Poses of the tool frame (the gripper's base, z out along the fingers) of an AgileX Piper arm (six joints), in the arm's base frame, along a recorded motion.
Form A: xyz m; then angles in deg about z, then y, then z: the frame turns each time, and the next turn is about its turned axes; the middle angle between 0 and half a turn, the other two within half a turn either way.
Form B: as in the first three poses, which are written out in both.
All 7 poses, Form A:
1: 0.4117 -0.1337 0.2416 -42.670 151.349 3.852
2: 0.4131 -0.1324 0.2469 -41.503 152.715 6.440
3: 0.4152 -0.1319 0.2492 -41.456 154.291 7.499
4: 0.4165 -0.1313 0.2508 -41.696 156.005 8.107
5: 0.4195 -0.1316 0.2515 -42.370 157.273 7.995
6: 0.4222 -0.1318 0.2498 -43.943 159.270 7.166
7: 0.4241 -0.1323 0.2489 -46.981 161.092 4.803
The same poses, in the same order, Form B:
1: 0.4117 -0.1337 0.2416 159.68 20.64 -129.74
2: 0.4131 -0.1324 0.2469 161.13 20.08 -128.69
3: 0.4152 -0.1319 0.2492 162.32 18.97 -128.07
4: 0.4165 -0.1313 0.2508 163.51 17.68 -127.61
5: 0.4195 -0.1316 0.2515 164.24 16.58 -127.32
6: 0.4222 -0.1318 0.2498 165.28 14.77 -126.97
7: 0.4241 -0.1323 0.2489 165.94 12.77 -126.63
